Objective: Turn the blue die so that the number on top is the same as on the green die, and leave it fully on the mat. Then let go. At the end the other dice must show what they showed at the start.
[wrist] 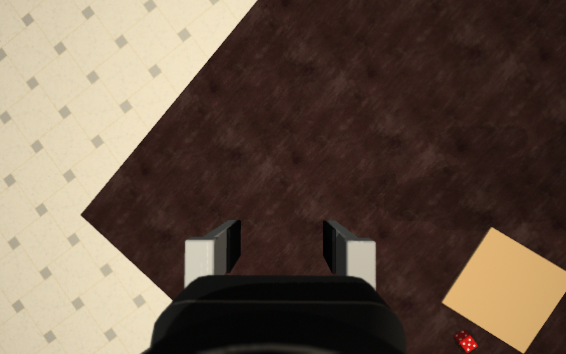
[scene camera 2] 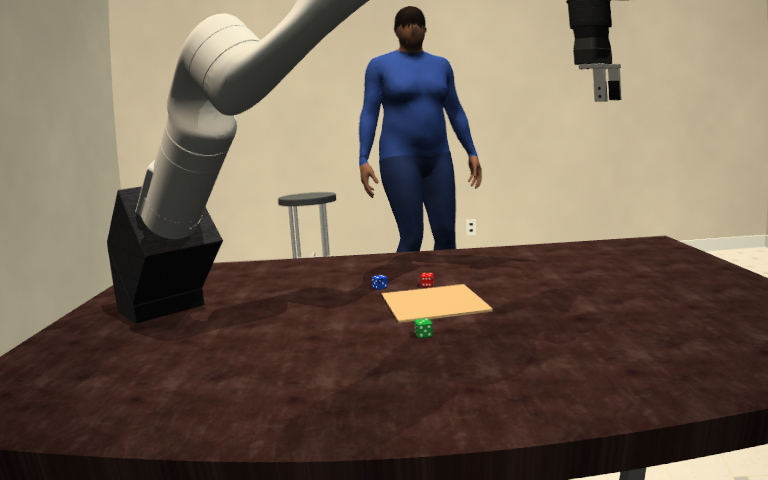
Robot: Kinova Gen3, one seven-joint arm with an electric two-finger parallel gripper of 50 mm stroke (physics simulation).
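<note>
The blue die lies on the table just off the back left corner of the tan mat. It is too small to read its top number surely, and it does not show in the wrist view. The green die stands on the table at the mat's front edge; its top number is hard to read. The red die stands behind the mat, off it. My gripper is open and empty, high above the table, to the right of the mat in the scene view.
The dark table ends at a corner on the left in the wrist view, with tiled floor beyond it. The robot's base stands at the table's left. A person and a stool are behind the table.
</note>
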